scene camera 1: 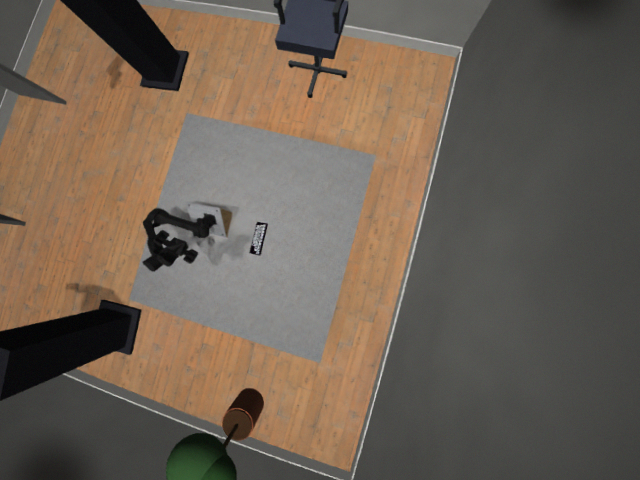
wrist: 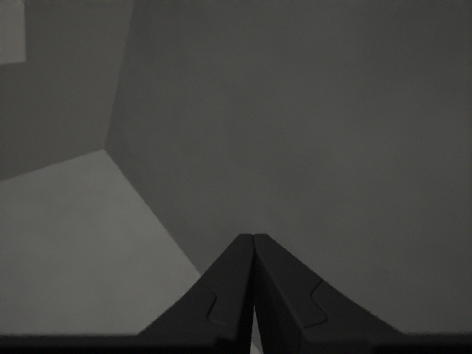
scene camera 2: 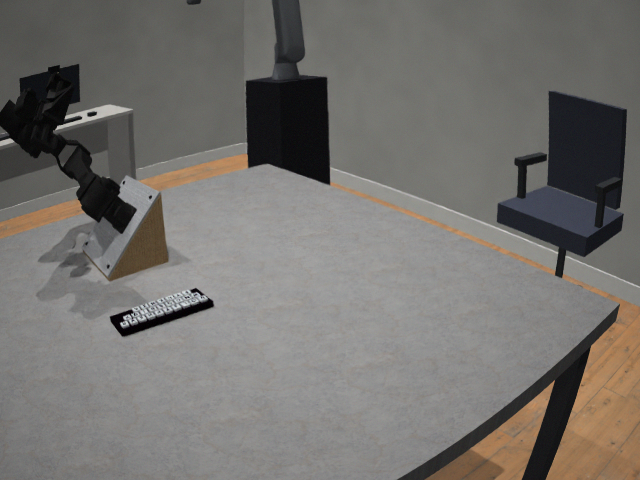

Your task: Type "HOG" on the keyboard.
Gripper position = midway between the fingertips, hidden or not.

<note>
In view: my gripper [scene camera 2: 72,87] and a black keyboard [scene camera 2: 188,302].
My gripper shows as well in scene camera 1 [scene camera 1: 185,242] and in the wrist view [wrist: 252,247]. The wrist view misses the black keyboard: it is out of frame.
</note>
